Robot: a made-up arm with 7 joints.
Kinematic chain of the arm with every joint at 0, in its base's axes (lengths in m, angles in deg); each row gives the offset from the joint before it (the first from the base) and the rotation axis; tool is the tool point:
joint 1: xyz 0 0 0 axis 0 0.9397 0.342
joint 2: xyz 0 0 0 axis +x
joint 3: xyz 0 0 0 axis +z
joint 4: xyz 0.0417 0 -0.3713 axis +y
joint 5: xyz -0.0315 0 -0.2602 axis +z
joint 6: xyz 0 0 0 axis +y
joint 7: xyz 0 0 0 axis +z
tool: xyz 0 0 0
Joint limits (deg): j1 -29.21..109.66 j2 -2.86..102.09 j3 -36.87..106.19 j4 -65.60..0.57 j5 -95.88..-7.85 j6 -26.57..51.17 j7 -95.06..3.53
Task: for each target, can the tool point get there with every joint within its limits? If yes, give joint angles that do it. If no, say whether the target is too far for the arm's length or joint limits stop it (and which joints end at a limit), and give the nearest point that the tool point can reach.
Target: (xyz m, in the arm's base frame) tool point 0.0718 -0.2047 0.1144
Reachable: no: joint limits stop it (at a limit: joint 1, joint 2, joint 3, joint 4) | nearest point 0.3835 -0.2376 -0.3530 | short by 0.563 m
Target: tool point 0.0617 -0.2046 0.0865
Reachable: no: joint limits stop it (at a limit: joint 1, joint 2, joint 3, joint 4) | nearest point 0.3835 -0.2376 -0.3530 | short by 0.546 m
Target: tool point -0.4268 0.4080 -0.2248
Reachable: yes | joints 63.75 52.12 -11.86 -26.25 -20.85 -0.40 -51.49
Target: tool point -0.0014 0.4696 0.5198
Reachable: no: too far | nearest point 0.0077 0.4351 0.3725 | short by 0.152 m
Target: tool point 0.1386 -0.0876 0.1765
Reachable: no: joint limits stop it (at a limit: joint 1, joint 2, joint 4) | nearest point 0.1913 0.4345 0.3205 | short by 0.544 m
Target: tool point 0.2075 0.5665 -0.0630
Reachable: yes | joints -1.40 75.21 21.57 -48.72 -37.78 36.86 -28.55
